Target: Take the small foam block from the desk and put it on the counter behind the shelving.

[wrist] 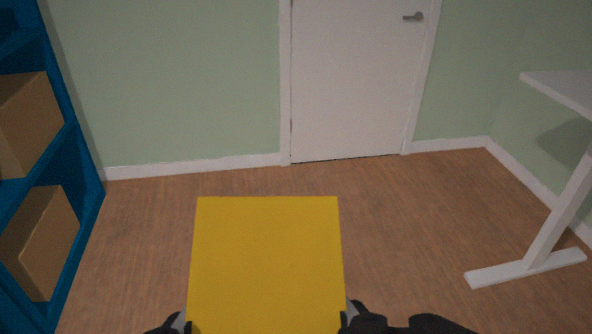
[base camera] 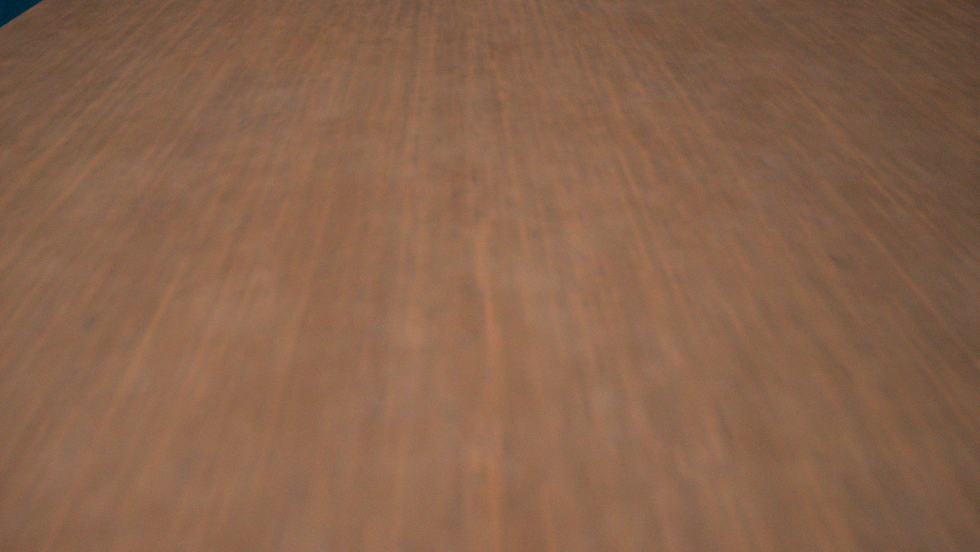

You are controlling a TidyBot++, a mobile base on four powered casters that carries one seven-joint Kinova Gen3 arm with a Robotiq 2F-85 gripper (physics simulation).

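Frame: origin at the arm's base, x back, y down, z right, level; centimetres.
Seen in the pictures: gripper, fingertip midpoint: [wrist: 267,317].
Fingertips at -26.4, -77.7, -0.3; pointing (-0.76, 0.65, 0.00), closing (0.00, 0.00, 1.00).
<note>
A point is followed by its place in that frame, as x, y, z.
The yellow foam block [wrist: 266,260] {-26.6, -81.5, -0.2} is held at the bottom middle of the wrist view, above the wooden floor. My gripper [wrist: 267,317] {-26.4, -77.8, -0.3} is shut on it, with a dark fingertip at each side of the block. The blue shelving [wrist: 91,200] {-166.2, 32.1, -97.9} [base camera: 15,8] {-122.5, 38.4, -92.4} stands at the left edge of the wrist view, and a small blue corner shows at the top left of the base camera view. A counter cannot be made out for certain in either view.
Cardboard boxes [wrist: 35,125] {-147.7, -25.5, -96.3} [wrist: 52,245] {-121.1, 18.7, -94.3} sit on the shelves. A white door [wrist: 355,80] {-205.3, -16.1, 53.6} is in the green wall [wrist: 170,80] {-199.1, -21.8, -49.7} ahead. A white table [wrist: 565,87] {-103.9, -55.3, 92.1} stands at the right, its leg [wrist: 562,215] {-103.7, 1.3, 120.7} on a long foot [wrist: 520,269]. Wooden floor [base camera: 489,274] {-50.7, 39.7, -2.1} fills most of the base camera view.
</note>
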